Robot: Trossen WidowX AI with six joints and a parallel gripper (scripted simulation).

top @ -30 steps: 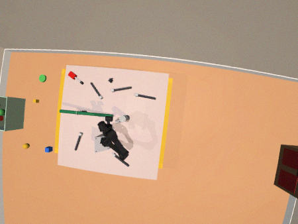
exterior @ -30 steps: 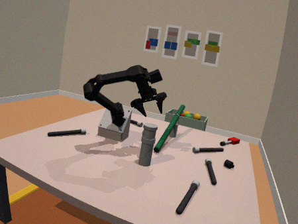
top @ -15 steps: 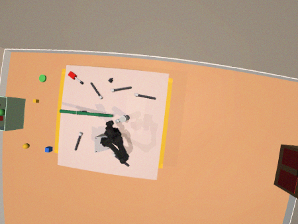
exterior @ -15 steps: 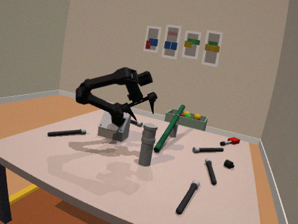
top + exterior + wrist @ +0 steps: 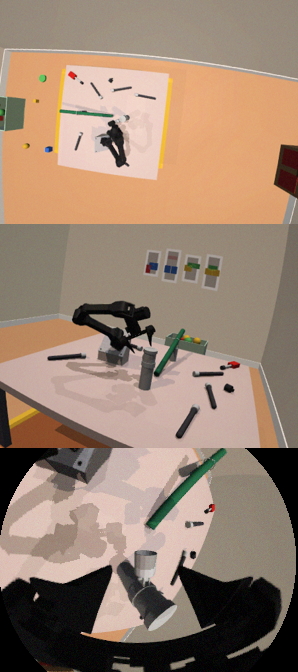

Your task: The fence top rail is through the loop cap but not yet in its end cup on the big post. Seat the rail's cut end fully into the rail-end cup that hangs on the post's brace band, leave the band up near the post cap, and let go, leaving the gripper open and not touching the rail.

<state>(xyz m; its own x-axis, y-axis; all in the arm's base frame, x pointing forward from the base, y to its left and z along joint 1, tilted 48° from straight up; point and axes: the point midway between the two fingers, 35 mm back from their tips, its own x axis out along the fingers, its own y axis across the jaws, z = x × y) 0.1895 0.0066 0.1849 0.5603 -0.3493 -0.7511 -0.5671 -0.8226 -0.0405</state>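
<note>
The pale cup lies 30 mm ahead of my gripper tip, 10 mm to the right of it and 40 mm below it. From my gripper tip the other things lie so: small grey post (10 mm ahead, 460 mm to the left, 60 mm below); black cap (470 mm ahead, 220 mm to the left, 150 mm below).
</note>
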